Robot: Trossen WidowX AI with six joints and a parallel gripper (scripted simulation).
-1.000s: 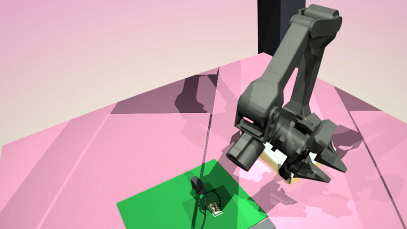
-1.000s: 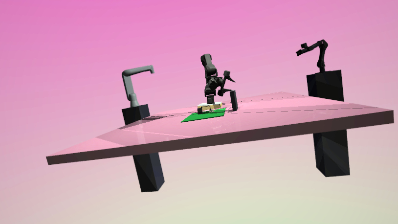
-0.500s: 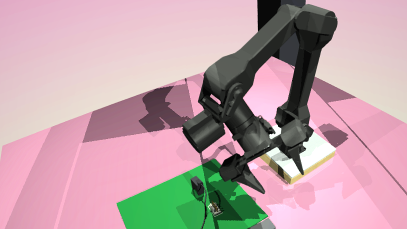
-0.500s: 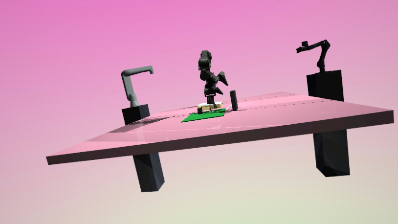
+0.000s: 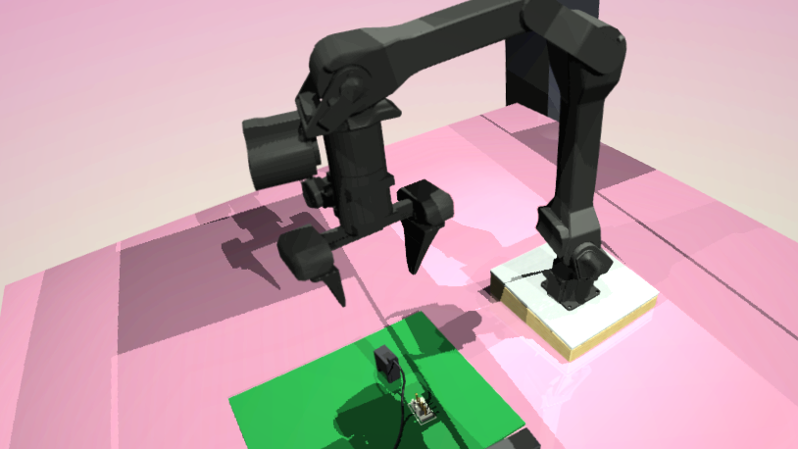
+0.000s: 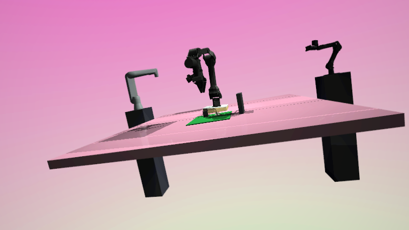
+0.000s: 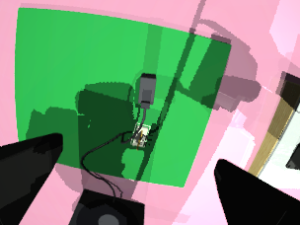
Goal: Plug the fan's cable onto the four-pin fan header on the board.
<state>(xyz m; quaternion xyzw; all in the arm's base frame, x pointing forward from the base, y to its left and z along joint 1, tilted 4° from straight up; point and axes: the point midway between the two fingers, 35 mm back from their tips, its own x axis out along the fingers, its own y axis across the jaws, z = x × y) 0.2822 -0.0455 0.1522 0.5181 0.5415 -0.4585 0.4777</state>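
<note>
Now: gripper tip 140 mm above the black fan plug and 10 mm to the left of it. Also, from my gripper tip: four-pin fan header (160 mm below, 70 mm to the left); dark fan (220 mm to the left, 100 mm below, 20 mm ahead); green board (170 mm below, 50 mm ahead, 40 mm to the left).
</note>
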